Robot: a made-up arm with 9 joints. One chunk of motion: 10 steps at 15 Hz.
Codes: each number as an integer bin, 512 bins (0 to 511) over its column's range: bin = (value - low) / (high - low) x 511, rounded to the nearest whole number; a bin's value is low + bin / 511 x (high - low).
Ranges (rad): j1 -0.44..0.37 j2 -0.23..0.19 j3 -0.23..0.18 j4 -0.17..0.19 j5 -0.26..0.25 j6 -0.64..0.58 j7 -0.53..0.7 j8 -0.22..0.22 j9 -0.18..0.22
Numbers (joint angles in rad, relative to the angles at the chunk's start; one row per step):
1: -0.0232 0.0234 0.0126 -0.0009 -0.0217 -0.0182 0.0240 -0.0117 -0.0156
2: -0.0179 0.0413 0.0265 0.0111 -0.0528 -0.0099 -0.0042 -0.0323 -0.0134
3: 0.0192 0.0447 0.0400 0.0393 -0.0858 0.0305 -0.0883 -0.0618 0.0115
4: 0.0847 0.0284 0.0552 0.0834 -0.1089 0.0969 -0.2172 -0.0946 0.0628
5: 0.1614 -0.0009 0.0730 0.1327 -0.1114 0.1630 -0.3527 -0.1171 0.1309
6: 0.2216 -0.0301 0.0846 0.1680 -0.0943 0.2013 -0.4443 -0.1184 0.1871
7: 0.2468 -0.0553 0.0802 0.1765 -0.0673 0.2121 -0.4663 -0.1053 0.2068
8: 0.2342 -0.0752 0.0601 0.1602 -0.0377 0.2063 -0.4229 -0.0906 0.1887
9: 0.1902 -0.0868 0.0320 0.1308 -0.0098 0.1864 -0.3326 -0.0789 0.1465
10: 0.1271 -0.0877 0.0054 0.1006 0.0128 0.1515 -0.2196 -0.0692 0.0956
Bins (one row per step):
1: 263 308 302 240 239 260 230 242 210
2: 266 330 320 257 208 264 218 218 213
3: 290 334 337 297 175 281 184 184 245
4: 331 314 355 360 151 309 130 146 310
5: 379 279 378 430 149 336 74 120 397
6: 417 243 392 480 166 352 36 118 469
7: 433 213 387 492 193 357 26 133 494
8: 425 188 362 469 223 354 44 150 471
9: 398 174 327 427 251 346 82 164 417
10: 358 173 293 384 273 332 129 175 352

